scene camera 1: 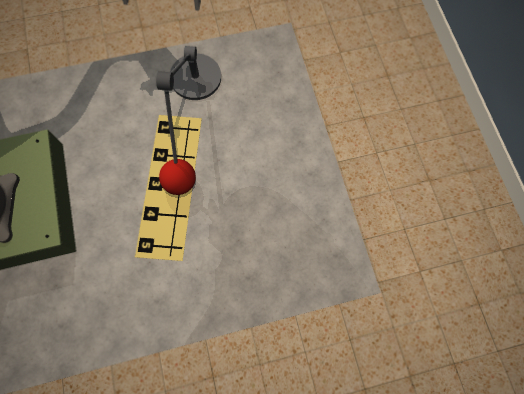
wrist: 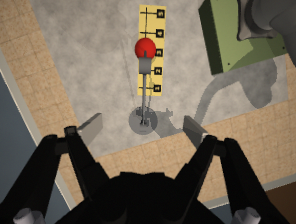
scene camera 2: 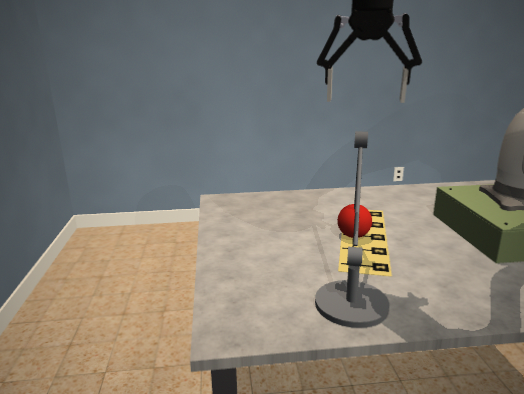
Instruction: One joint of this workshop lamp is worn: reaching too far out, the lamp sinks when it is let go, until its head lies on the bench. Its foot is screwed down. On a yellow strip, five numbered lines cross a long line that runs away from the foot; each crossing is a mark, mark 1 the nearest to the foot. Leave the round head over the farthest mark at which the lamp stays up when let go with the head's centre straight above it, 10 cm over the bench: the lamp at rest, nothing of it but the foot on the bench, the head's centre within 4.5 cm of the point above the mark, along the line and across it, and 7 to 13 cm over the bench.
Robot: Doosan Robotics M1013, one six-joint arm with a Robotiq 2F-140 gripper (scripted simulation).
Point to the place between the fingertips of my gripper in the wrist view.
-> At 143,121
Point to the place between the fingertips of my gripper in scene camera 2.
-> At 364,100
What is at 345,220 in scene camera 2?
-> A lamp head.
